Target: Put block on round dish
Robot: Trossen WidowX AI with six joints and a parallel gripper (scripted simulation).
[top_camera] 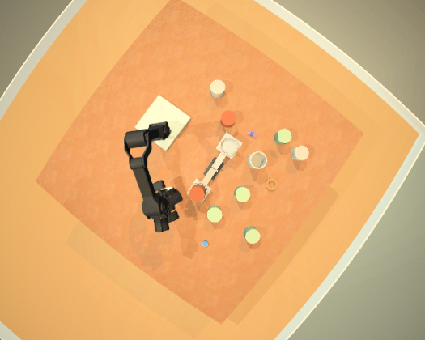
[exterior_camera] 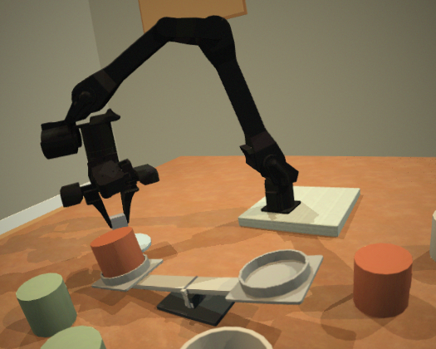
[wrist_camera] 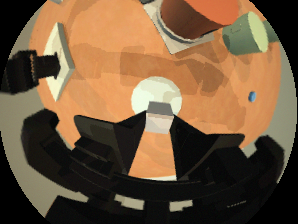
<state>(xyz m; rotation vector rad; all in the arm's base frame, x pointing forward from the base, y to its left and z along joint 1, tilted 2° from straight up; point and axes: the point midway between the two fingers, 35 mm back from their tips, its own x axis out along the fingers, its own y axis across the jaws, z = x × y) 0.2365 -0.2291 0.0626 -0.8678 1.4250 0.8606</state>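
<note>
Now: the round white dish 5 cm below my gripper tip. Also, from my gripper tip: balance 8 cm ahead, 25 cm to the left, 1 cm below; blue disc 28 cm ahead, 7 cm to the right, 4 cm below; grey block right at my gripper tip.
</note>
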